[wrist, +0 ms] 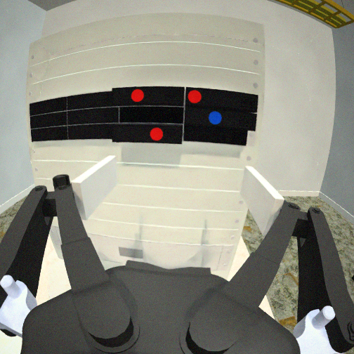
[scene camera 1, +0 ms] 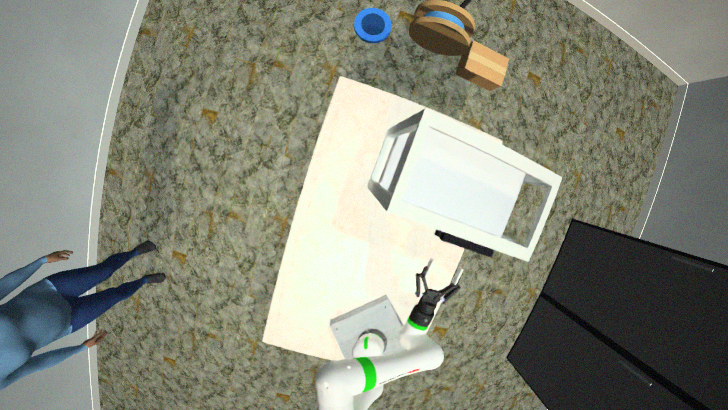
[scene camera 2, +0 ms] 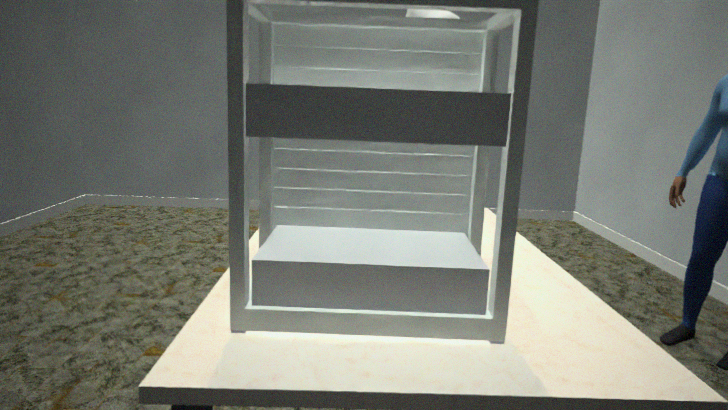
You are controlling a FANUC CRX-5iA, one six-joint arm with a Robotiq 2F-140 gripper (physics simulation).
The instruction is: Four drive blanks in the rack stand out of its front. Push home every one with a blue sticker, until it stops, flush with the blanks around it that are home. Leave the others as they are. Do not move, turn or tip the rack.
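Note:
The white rack [scene camera 1: 458,227] [scene camera 2: 238,178] [wrist: 150,55] stands upright on the table. Its black blanks [scene camera 1: 466,243] form three rows across the front in the wrist view. The blank with the blue sticker [wrist: 235,120] is in the right column, middle row, and stands out of the front. The red-stickered blank above it [wrist: 230,100] stands out too. Left of these, an upper red-stickered blank [wrist: 162,97] and a lower red-stickered blank [wrist: 172,135] stand out. The bottom right blank [wrist: 215,136] sits farther back. My gripper [scene camera 1: 445,267] [wrist: 179,174] is open, empty and apart from the rack front.
The table [scene camera 1: 315,229] [scene camera 2: 356,366] carries the rack and the arm's grey base plate [scene camera 1: 364,318]. A black cabinet [scene camera 1: 621,305] stands at the right. A cable reel [scene camera 1: 440,38], cardboard box [scene camera 1: 486,63] and blue bin [scene camera 1: 361,30] are beyond the table. A person [scene camera 1: 40,305] [scene camera 2: 713,168] stands aside.

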